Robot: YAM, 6 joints.
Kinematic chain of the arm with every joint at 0, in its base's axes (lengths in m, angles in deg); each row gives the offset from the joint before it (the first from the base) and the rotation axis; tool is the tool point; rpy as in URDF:
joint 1: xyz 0 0 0.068 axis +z
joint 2: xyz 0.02 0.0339 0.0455 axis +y
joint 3: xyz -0.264 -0.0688 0 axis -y
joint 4: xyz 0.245 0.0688 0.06 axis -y
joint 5: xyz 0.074 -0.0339 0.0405 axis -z
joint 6: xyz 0.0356 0 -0.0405 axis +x
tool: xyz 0 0 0 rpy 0 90 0
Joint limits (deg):
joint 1: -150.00..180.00
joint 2: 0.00..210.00
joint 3: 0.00..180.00
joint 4: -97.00..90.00
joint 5: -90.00..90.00
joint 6: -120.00..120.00
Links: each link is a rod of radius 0.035 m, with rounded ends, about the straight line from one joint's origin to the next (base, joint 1, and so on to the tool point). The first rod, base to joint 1, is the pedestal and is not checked.
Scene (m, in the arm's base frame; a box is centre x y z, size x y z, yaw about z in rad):
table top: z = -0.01
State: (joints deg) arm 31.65 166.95 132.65 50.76 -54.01 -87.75
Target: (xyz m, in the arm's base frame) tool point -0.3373 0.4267 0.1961
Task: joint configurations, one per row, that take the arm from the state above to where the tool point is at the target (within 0.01 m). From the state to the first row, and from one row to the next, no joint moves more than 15 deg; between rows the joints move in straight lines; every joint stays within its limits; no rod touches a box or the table.
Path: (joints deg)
1: 44.97 163.65 128.69 52.29 -55.79 -87.75
2: 58.29 160.35 124.74 53.83 -57.58 -87.75
3: 71.61 157.04 120.78 55.36 -59.36 -87.75
4: 84.93 153.74 116.82 56.89 -61.14 -87.75
5: 98.25 150.44 112.87 58.43 -62.92 -87.75
6: 111.57 147.14 108.91 59.96 -64.71 -87.75
7: 124.88 143.84 104.95 61.49 -66.49 -87.75

